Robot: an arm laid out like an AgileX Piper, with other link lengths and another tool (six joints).
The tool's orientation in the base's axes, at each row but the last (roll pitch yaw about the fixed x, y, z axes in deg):
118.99 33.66 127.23
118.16 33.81 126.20
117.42 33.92 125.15
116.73 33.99 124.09
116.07 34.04 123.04
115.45 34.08 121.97
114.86 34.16 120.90
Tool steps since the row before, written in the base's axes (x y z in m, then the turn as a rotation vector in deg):
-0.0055 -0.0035 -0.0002 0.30 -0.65 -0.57
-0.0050 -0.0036 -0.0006 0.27 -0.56 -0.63
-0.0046 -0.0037 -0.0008 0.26 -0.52 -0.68
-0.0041 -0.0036 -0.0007 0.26 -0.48 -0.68
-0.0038 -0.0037 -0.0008 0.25 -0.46 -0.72
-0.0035 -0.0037 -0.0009 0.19 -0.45 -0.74
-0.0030 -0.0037 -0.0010 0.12 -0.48 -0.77
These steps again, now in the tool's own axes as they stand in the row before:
0.0006 -0.0030 -0.0057 -0.27 -0.83 0.28
0.0004 -0.0033 -0.0052 -0.16 -0.81 0.31
0.0001 -0.0035 -0.0048 -0.10 -0.83 0.33
-0.0002 -0.0033 -0.0044 -0.07 -0.80 0.34
-0.0004 -0.0034 -0.0041 -0.03 -0.82 0.35
-0.0006 -0.0034 -0.0038 0.02 -0.83 0.31
-0.0008 -0.0035 -0.0033 0.04 -0.88 0.25

